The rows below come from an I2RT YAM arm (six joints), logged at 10 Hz.
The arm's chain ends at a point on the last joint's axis. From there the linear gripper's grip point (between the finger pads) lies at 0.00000 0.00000 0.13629 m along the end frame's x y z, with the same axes.
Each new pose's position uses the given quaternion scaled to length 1; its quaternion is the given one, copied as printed.
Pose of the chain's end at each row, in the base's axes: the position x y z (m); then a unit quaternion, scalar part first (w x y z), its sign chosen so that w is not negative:
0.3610 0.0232 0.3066 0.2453 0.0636 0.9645 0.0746
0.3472 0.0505 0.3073 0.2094 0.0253 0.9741 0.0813
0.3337 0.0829 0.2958 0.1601 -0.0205 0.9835 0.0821
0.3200 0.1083 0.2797 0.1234 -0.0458 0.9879 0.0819
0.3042 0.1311 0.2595 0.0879 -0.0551 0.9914 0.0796
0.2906 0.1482 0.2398 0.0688 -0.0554 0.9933 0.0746
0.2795 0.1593 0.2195 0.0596 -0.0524 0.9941 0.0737
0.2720 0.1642 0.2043 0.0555 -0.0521 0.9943 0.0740
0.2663 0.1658 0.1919 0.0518 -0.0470 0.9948 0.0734
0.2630 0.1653 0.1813 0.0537 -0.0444 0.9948 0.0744
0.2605 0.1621 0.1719 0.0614 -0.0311 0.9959 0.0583
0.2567 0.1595 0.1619 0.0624 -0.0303 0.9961 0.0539
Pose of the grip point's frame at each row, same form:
0.4268 0.0386 0.1882 0.2453 0.0636 0.9645 0.0746
0.4034 0.0706 0.1848 0.2094 0.0253 0.9741 0.0813
0.3762 0.1058 0.1683 0.1601 -0.0205 0.9835 0.0821
0.3522 0.1319 0.1494 0.1234 -0.0458 0.9879 0.0819
0.3268 0.1539 0.1270 0.0879 -0.0551 0.9914 0.0796
0.3081 0.1694 0.1063 0.0688 -0.0554 0.9933 0.0746
0.2946 0.1801 0.0857 0.0596 -0.0524 0.9941 0.0737
0.2860 0.1850 0.0703 0.0555 -0.0521 0.9943 0.0740
0.2794 0.1864 0.0578 0.0518 -0.0470 0.9948 0.0734
0.2767 0.1861 0.0473 0.0537 -0.0444 0.9948 0.0744
0.2767 0.1784 0.0376 0.0614 -0.0311 0.9959 0.0583
0.2732 0.1747 0.0275 0.0624 -0.0303 0.9961 0.0539

